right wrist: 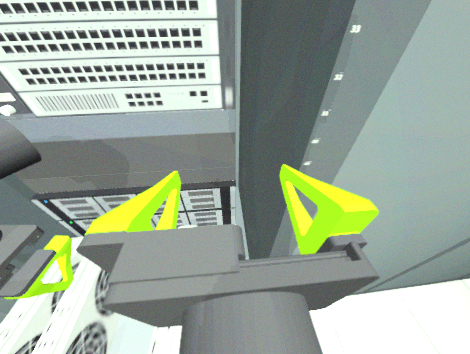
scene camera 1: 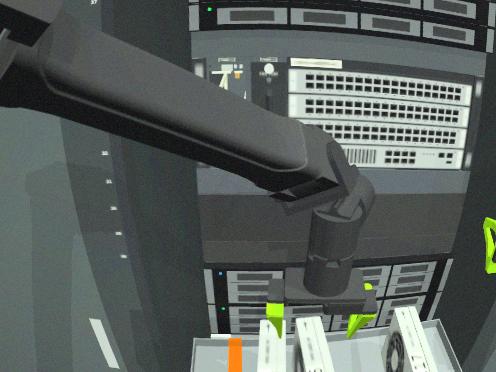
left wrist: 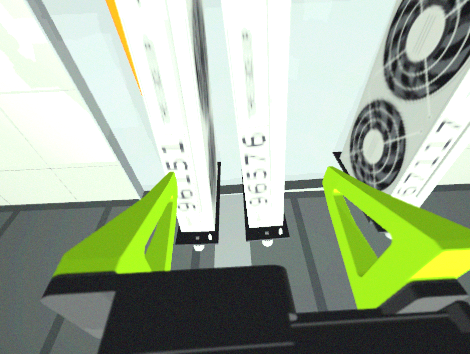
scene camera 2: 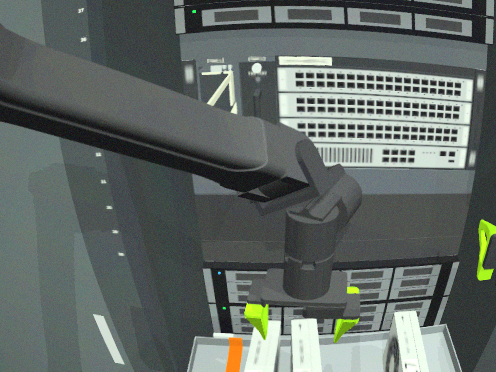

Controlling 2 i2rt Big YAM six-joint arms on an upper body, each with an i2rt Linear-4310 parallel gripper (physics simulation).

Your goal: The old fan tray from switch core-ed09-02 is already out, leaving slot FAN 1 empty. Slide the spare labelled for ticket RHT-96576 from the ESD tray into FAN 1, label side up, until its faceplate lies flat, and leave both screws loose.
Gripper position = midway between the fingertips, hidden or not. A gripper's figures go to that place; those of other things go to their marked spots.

Scene:
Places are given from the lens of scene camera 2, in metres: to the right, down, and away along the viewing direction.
left gripper [scene camera 2: 300,339]: 0.07, 0.21, 0.55
fan slot [scene camera 2: 207,85]: -0.06, -0.16, 0.67
port rows [scene camera 2: 359,112]: 0.17, -0.11, 0.61

